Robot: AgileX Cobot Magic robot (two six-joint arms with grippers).
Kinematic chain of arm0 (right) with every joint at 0, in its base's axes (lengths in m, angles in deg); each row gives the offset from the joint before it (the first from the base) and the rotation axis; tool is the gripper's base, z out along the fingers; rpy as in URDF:
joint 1: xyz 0 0 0.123 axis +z
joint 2: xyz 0 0 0 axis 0.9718 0.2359 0
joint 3: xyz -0.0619 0.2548 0.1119 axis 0.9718 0.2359 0
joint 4: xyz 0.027 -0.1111 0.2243 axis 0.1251 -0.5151 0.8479
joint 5: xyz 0 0 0 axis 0.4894 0.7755 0.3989
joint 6: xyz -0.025 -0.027 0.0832 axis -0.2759 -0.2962 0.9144
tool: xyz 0 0 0 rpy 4.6 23.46 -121.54
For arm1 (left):
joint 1: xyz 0 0 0.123 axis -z
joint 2: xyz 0 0 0 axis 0.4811 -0.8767 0
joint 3: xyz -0.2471 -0.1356 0.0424 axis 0.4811 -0.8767 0
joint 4: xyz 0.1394 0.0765 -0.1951 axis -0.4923 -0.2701 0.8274
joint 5: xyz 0 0 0 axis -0.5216 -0.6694 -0.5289
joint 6: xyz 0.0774 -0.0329 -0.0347 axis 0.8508 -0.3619 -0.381
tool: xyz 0 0 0 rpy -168.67 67.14 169.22
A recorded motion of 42 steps. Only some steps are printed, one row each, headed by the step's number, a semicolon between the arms.
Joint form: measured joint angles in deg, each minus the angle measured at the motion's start. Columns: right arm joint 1, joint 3, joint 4, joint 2, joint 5, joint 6; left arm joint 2, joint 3, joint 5, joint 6, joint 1, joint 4.
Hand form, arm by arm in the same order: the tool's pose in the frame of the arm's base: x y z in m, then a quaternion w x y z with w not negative. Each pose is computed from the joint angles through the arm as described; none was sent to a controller.
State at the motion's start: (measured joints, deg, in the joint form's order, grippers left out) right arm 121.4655 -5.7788 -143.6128 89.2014 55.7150 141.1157; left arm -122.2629 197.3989 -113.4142 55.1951 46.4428 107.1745
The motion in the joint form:
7: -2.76 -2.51 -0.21 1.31 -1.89 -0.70; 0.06 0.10 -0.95 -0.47 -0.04 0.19
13: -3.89 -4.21 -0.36 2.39 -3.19 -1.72; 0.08 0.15 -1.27 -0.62 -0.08 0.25
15: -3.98 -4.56 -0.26 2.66 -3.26 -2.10; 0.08 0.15 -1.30 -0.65 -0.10 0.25
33: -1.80 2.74 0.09 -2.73 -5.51 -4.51; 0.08 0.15 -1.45 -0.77 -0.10 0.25
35: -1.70 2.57 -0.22 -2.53 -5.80 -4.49; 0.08 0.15 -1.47 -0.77 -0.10 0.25
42: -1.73 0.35 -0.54 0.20 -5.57 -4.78; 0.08 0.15 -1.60 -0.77 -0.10 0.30
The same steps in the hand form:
7: 0.3436 0.2572 0.2714 0.54217 -0.45809 0.67431 -0.20374; 0.4374 -0.1907 0.3950 0.36018 0.22879 0.84404 -0.32485
13: 0.3526 0.2563 0.2721 0.54376 -0.46157 0.67031 -0.20484; 0.4369 -0.1905 0.3951 0.35788 0.22858 0.84474 -0.32571
15: 0.3540 0.2567 0.2719 0.54339 -0.46279 0.66941 -0.20605; 0.4370 -0.1903 0.3951 0.35762 0.22831 0.84491 -0.32574
33: 0.3218 0.2535 0.2705 0.53039 -0.50663 0.65235 -0.19093; 0.4368 -0.1903 0.3949 0.35613 0.22796 0.84549 -0.32611
35: 0.3219 0.2551 0.2701 0.53096 -0.50991 0.64968 -0.18970; 0.4368 -0.1903 0.3949 0.35598 0.22803 0.84554 -0.32610
42: 0.3306 0.2626 0.2627 0.52704 -0.51401 0.64820 -0.19459; 0.4366 -0.1904 0.3948 0.35492 0.22844 0.84572 -0.32651

